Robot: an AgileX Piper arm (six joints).
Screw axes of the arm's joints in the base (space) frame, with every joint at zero. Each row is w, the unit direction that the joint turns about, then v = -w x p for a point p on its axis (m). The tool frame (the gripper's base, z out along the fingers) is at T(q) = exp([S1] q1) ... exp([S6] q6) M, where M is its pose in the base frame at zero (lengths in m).
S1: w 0 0 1 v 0 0 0
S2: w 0 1 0 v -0.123 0 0
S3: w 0 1 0 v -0.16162 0 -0.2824
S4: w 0.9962 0 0.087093 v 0 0.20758 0
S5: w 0 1 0 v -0.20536 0 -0.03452
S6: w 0.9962 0 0.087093 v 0 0.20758 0
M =
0.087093 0 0.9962 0.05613
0 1 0 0
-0.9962 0 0.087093 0.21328
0 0 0 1
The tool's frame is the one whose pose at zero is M.
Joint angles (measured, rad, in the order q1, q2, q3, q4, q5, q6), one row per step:
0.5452, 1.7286, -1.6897, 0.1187, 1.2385, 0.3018
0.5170, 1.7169, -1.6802, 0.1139, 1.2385, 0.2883
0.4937, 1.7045, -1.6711, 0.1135, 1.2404, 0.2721
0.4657, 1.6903, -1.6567, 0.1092, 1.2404, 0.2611
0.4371, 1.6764, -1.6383, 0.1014, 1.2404, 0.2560
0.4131, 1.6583, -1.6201, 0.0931, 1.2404, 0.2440
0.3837, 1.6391, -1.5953, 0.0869, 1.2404, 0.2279
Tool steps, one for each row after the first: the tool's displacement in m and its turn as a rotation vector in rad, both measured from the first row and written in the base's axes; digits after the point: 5 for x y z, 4 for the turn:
0.00299, -0.01063, 0.00152, -0.0066, -0.0081, -0.0160
0.00430, -0.01955, 0.00335, -0.0107, -0.0140, -0.0242
0.00585, -0.03043, 0.00430, -0.0178, -0.0188, -0.0423
0.00713, -0.04178, 0.00393, -0.0285, -0.0194, -0.0665
0.00648, -0.05204, 0.00502, -0.0396, -0.0257, -0.0797
0.00563, -0.06393, 0.00455, -0.0526, -0.0268, -0.0944

